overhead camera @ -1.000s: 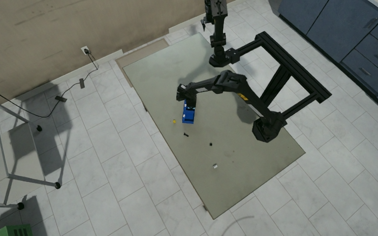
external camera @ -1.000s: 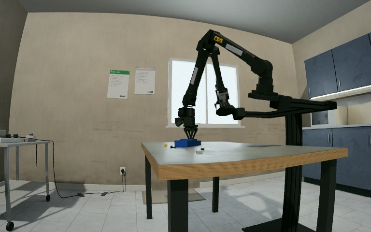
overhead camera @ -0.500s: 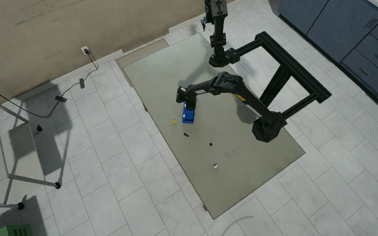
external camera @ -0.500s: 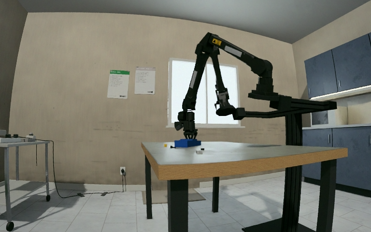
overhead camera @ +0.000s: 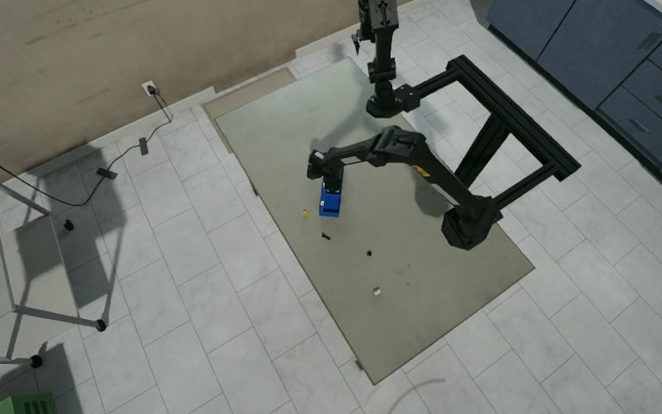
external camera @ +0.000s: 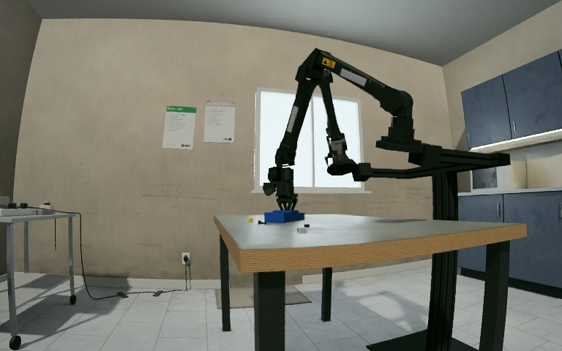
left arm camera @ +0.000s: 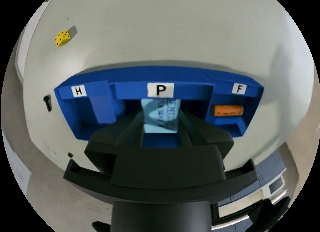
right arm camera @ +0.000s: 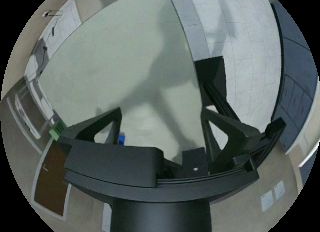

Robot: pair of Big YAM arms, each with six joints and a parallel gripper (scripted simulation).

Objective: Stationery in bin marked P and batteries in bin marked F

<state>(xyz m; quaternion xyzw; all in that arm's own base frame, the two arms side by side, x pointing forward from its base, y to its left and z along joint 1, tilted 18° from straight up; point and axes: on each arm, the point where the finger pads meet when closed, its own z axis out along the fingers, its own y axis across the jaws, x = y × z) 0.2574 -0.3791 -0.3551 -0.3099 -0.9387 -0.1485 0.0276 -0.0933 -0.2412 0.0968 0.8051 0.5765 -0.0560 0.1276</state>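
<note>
Now: the light blue pad right at my left hand. Also, from my left hand: yellow piece 160 mm ahead, 60 mm to the left, 20 mm below; orange battery 80 mm to the right, 40 mm behind, 10 mm below; blue three-compartment bin row right at my left hand.
</note>
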